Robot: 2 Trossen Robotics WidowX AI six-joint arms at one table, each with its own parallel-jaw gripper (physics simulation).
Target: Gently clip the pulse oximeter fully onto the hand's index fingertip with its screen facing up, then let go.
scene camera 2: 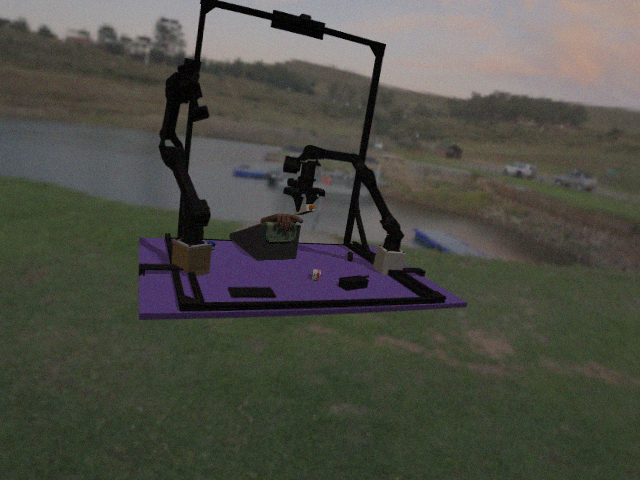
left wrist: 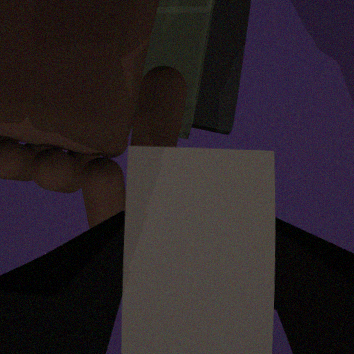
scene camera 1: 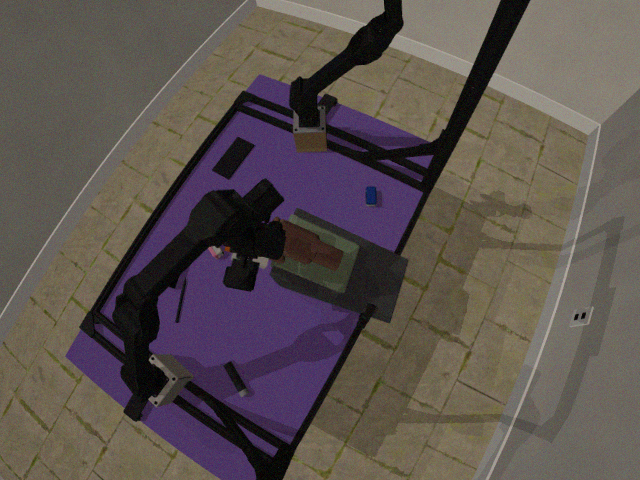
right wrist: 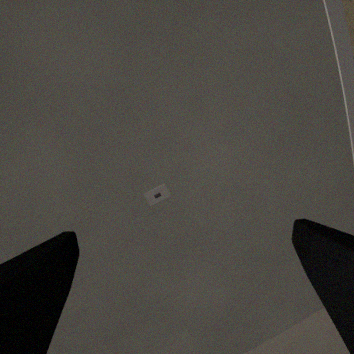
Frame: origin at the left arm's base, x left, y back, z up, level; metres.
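Seen in the pictures: left gripper, fingertip midpoint: (scene camera 2: 302,211) (left wrist: 194,223) (scene camera 1: 257,256); right gripper, fingertip midpoint: (scene camera 2: 199,96) (right wrist: 186,236); left arm's base, origin of the base link: (scene camera 2: 391,249) (scene camera 1: 154,380); right arm's base, origin of the base link: (scene camera 2: 192,241) (scene camera 1: 309,118).
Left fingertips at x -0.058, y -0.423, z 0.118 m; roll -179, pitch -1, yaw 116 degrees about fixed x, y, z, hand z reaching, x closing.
Pixels of each thing's top centre, then the offset from my left fingertips to it. "pt": a spot on its surface instead.
- pulse oximeter, middle of its top: (scene camera 1: 243,249) (scene camera 2: 306,202) dx +0.019, dy +0.009, dz +0.044 m
- thumb's, middle of its top: (left wrist: 159,106) dx -0.029, dy -0.031, dz -0.028 m
- green pad, surface spot: (scene camera 1: 348,260) pt dx -0.161, dy -0.142, dz -0.119 m
- blue block, middle of its top: (scene camera 1: 371,194) dx -0.090, dy -0.368, dz -0.191 m
- black plate, middle of its top: (scene camera 2: 252,291) (scene camera 1: 233,156) dx +0.370, dy -0.234, dz -0.215 m
- pink-white block, middle of its top: (scene camera 1: 213,247) (scene camera 2: 317,271) dx +0.197, dy +0.043, dz -0.191 m
- thin black stick, middle of its top: (scene camera 1: 180,299) dx +0.185, dy +0.227, dz -0.214 m
- dark cylinder, middle of its top: (scene camera 1: 234,379) dx -0.097, dy +0.296, dz -0.196 m
The pulse oximeter (scene camera 1: 263,260) (scene camera 2: 307,208) (left wrist: 200,260) is pale; its flat face shows in the left wrist view, an orange patch in scene camera 2. My left gripper (scene camera 1: 249,257) (left wrist: 194,223) is shut on it, above the table beside the hand. The brown hand (scene camera 1: 307,246) (scene camera 2: 284,220) (left wrist: 65,80) rests palm down. In the left wrist view its index finger (left wrist: 104,192) runs down left of the oximeter, its tip hidden behind a gripper finger; the oximeter's top edge covers the thumb's (left wrist: 160,102) lower end. Contact cannot be told. My right gripper (right wrist: 186,236) is open and empty, raised far from the hand.
The hand lies on a green pad (scene camera 1: 348,260) atop a dark wedge (scene camera 1: 381,281) (scene camera 2: 258,250). A blue block (scene camera 1: 371,195), a black plate (scene camera 1: 233,157) (scene camera 2: 251,292), a pink-white block (scene camera 1: 214,252) (scene camera 2: 316,274), a thin black stick (scene camera 1: 180,300) and a dark cylinder (scene camera 1: 234,376) lie around.
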